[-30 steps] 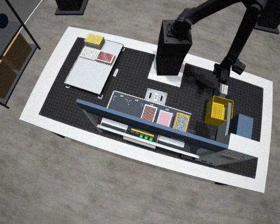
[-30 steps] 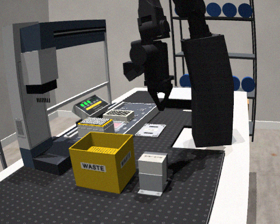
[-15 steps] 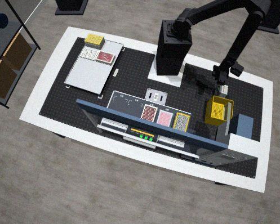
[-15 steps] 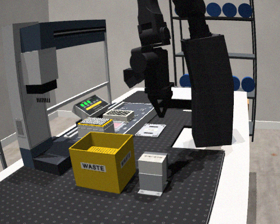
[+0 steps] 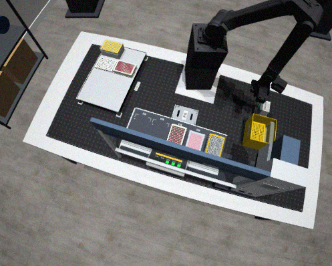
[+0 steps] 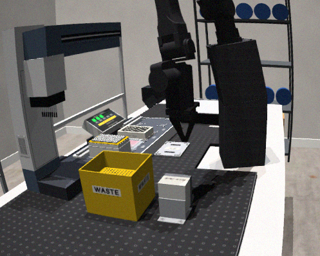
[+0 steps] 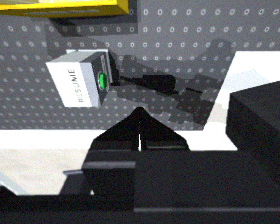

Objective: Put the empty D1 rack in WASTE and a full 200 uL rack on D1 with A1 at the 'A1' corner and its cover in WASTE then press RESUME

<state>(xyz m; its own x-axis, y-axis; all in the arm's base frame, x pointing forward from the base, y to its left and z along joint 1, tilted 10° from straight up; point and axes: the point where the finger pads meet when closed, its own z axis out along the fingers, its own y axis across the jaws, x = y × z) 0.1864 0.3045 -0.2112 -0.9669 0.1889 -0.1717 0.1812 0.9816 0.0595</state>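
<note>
Right now my hand is 10 mm short of the grey resume box, 80 mm to the right of it and 110 mm above it. From my hand the other things lie so: handler head 410 mm ahead, 10 mm to the right, 200 mm above; clear rack cover 190 mm ahead, 120 mm to the left, 110 mm below; yellow waste bin 180 mm ahead, 60 mm to the left, 130 mm below.
</note>
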